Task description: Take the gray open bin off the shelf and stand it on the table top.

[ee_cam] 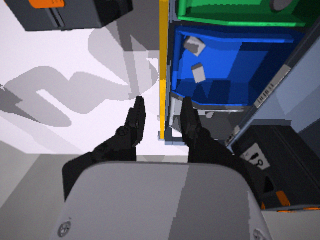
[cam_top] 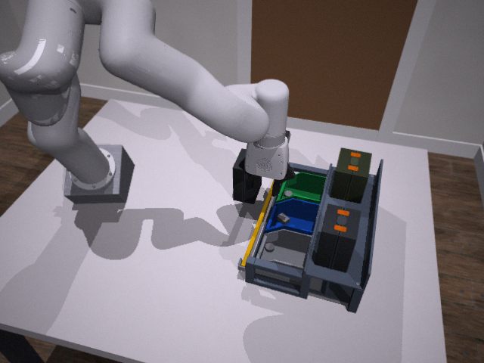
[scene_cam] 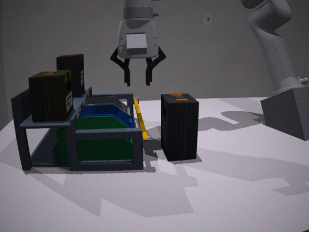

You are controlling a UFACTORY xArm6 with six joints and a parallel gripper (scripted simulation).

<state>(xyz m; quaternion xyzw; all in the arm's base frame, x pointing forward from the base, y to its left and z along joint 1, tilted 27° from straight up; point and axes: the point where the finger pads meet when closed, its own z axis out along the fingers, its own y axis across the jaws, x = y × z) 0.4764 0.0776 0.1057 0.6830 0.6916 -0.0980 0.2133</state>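
Right now my hand is 10 cm above the yellow bar. The rest, counted from my hand: gray open bin 12 cm below, 11 cm to the right, 10 cm ahead; then blue bin 12 cm below, 10 cm ahead; then dark box 12 cm to the left, 9 cm below, 8 cm behind.
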